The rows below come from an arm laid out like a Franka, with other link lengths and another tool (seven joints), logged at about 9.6 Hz.
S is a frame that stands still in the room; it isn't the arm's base.
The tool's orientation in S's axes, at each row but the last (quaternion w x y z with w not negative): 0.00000, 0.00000, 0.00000, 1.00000; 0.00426, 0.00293, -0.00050, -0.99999; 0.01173, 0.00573, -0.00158, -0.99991; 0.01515, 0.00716, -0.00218, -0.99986; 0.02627, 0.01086, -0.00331, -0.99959; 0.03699, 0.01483, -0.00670, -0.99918; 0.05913, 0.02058, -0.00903, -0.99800; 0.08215, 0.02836, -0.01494, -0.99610; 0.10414, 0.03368, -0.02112, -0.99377
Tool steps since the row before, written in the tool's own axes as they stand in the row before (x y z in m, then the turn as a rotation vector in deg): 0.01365, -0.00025, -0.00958, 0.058, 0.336, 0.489; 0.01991, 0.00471, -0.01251, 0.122, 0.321, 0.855; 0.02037, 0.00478, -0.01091, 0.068, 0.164, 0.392; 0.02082, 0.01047, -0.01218, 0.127, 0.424, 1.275; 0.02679, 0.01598, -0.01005, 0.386, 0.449, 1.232; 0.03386, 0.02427, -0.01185, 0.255, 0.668, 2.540; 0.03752, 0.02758, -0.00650, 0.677, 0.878, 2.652; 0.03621, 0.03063, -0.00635, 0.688, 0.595, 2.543; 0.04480, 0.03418, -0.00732, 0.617, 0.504, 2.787
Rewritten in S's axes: -0.01365, 0.00025, -0.00958, -0.058, -0.336, 0.489; -0.01980, -0.00489, -0.01262, -0.124, -0.321, 0.855; -0.02013, -0.00529, -0.01113, -0.069, -0.164, 0.392; -0.02032, -0.01115, -0.01243, -0.132, -0.422, 1.275; -0.02569, -0.01743, -0.01051, -0.389, -0.461, 1.227; -0.03161, -0.02686, -0.01248, -0.281, -0.654, 2.541; -0.03371, -0.03193, -0.00743, -0.680, -0.911, 2.640; -0.03030, -0.03632, -0.00724, -0.731, -0.636, 2.521; -0.03618, -0.04300, -0.00842, -0.697, -0.524, 2.764
